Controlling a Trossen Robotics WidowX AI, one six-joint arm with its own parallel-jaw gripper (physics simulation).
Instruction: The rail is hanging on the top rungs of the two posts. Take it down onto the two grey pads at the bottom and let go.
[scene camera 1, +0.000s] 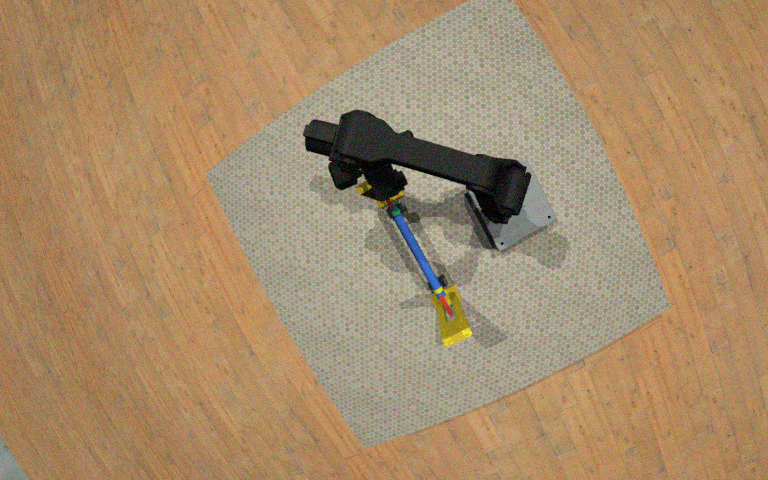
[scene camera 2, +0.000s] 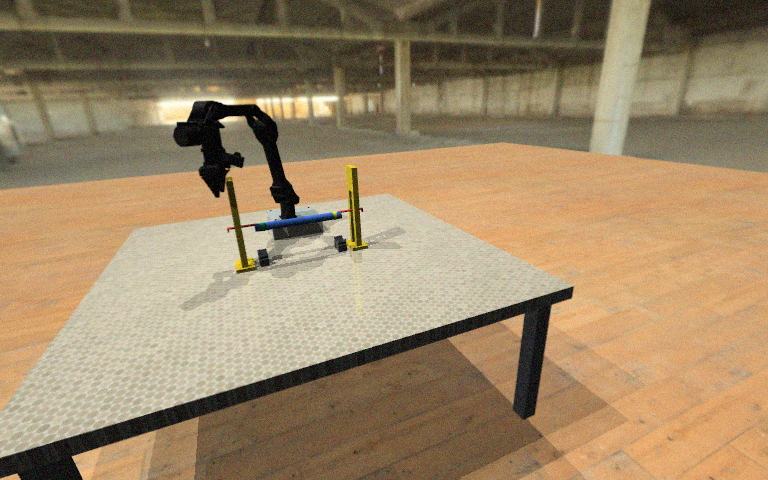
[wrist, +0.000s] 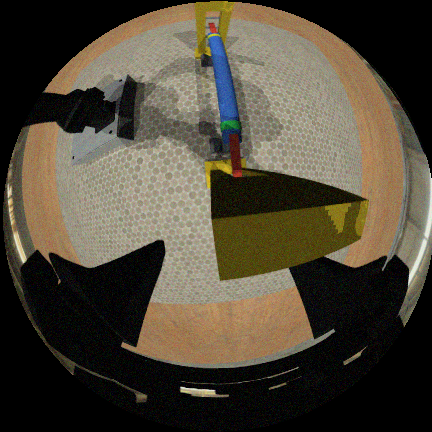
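Where they show: gripper, between the fingertips: (scene camera 2: 220, 194); arm's base, origin of its link: (scene camera 2: 288, 217) (wrist: 104, 116).
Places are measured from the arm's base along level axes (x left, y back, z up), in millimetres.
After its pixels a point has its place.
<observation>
The blue rail (scene camera 1: 416, 249) {z 69, x -25, y -256 mm} (scene camera 2: 300, 221) {z 58, x -18, y -272 mm} (wrist: 224, 82) {z 69, x -68, y -254 mm} hangs well above the table. Its red end tabs reach into two yellow posts. The post at its green-banded end (scene camera 2: 237, 226) {z 81, x -221, y -279 mm} (wrist: 290, 240) and the post at its yellow-banded end (scene camera 1: 455, 328) {z 198, x 172, y -272 mm} (scene camera 2: 356, 226) {z 14, x 173, y -310 mm} (wrist: 200, 30) stand upright. A dark grey pad (scene camera 2: 263, 257) {z -43, x -158, y -273 mm} (wrist: 216, 145) {z -37, x -156, y -232 mm} sits by the green-end post, and another pad (scene camera 2: 339, 243) {z -42, x 107, y -296 mm} (wrist: 206, 60) {z -44, x 106, y -254 mm} by the other; both are bare. My gripper (scene camera 2: 216, 193) {z 174, x -248, y -213 mm} (wrist: 227, 249) {z 174, x -248, y -213 mm} is open and empty, near the top of the green-end post, which partly hides one finger in the wrist view.
The arm's grey base plate (scene camera 1: 523, 223) {z -7, x 96, y 52 mm} (wrist: 95, 137) {z 2, x -44, y 31 mm} is on the table (scene camera 1: 368, 396) {z -75, x 369, y -731 mm} (scene camera 2: 226, 339) {z -74, x -317, y -651 mm} to one side of the rail. The black arm (scene camera 1: 436, 158) {z 442, x -149, y -134 mm} (scene camera 2: 271, 158) {z 251, x -43, y -51 mm} arches from it over the green end. The green-end post's tall top is close to the fingers.
</observation>
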